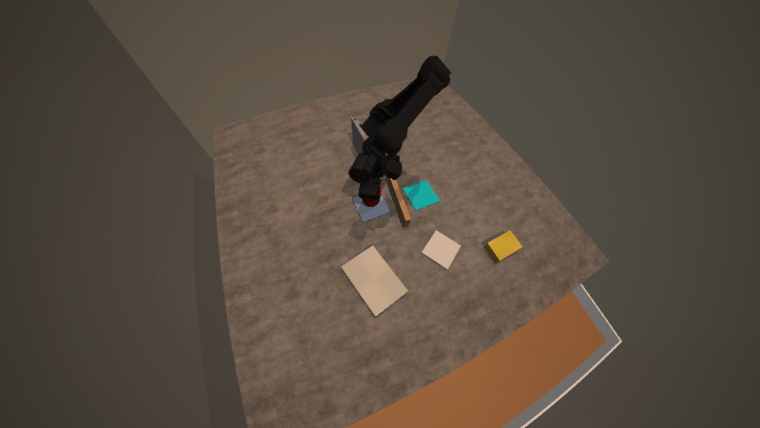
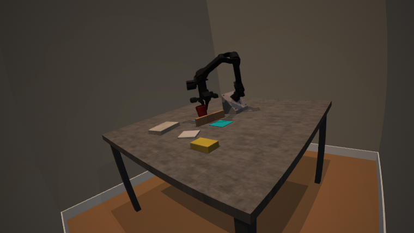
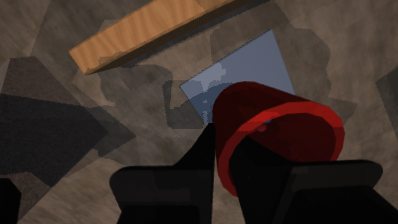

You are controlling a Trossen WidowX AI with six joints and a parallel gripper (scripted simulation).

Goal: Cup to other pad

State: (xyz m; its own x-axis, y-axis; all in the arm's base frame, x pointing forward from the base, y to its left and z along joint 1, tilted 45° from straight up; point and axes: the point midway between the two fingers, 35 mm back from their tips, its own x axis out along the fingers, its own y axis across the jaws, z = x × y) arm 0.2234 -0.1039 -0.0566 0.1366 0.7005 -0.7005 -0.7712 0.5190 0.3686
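Right now the small blue marble is 4 cm ahead of my gripper tip, 3 cm to the right of it and 2 cm below it. Round my gripper tip: red cup (2 cm to the right, 2 cm ahead); then grey-blue pad (7 cm below, 3 cm ahead, 2 cm to the right); then wooden bar (7 cm to the left, 6 cm ahead, 4 cm below).
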